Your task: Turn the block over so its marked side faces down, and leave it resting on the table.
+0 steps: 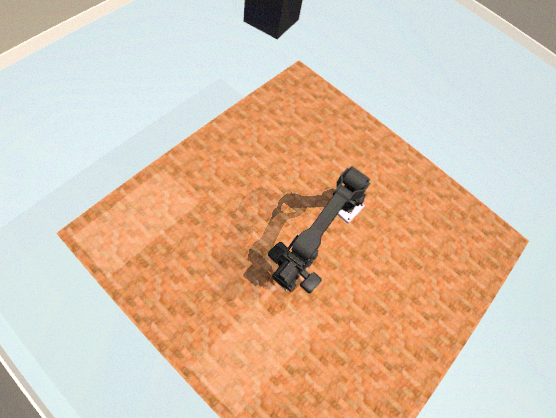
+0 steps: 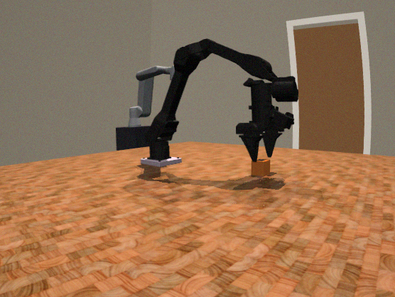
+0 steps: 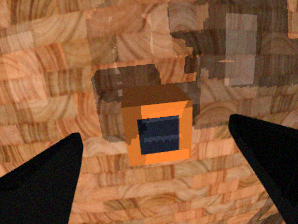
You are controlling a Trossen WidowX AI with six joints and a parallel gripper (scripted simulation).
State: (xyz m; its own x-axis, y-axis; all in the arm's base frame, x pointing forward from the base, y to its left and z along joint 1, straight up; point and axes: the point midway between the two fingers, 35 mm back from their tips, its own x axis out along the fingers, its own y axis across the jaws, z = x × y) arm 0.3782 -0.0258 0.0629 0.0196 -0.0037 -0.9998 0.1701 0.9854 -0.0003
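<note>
The orange block is 10 mm below my gripper tip.
</note>
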